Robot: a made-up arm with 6 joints. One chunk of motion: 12 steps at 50 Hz.
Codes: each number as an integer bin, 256 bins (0 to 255) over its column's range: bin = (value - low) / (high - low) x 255, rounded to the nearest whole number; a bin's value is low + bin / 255 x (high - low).
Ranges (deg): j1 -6..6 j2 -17..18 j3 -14..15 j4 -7..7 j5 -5..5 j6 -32..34
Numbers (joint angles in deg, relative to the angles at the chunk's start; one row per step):
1: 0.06 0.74 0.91 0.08 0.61 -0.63
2: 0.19 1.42 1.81 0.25 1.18 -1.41
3: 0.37 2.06 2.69 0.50 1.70 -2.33
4: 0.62 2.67 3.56 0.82 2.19 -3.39
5: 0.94 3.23 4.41 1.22 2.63 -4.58
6: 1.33 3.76 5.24 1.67 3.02 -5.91
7: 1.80 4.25 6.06 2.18 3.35 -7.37
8: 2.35 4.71 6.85 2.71 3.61 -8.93
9: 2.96 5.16 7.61 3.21 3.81 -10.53
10: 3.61 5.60 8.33 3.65 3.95 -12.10
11: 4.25 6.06 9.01 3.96 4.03 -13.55
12: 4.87 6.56 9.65 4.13 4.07 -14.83
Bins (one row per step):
1: 129 129 131 129 143 121
2: 132 134 139 132 158 118
3: 135 139 147 137 171 115
4: 141 143 154 142 183 111
5: 147 147 162 150 195 106
6: 156 151 169 158 205 101
7: 166 155 176 167 213 95
8: 177 158 183 177 220 89
9: 190 161 190 186 225 83
10: 204 165 196 194 228 77
11: 218 168 202 200 230 71
12: 231 172 208 203 231 66

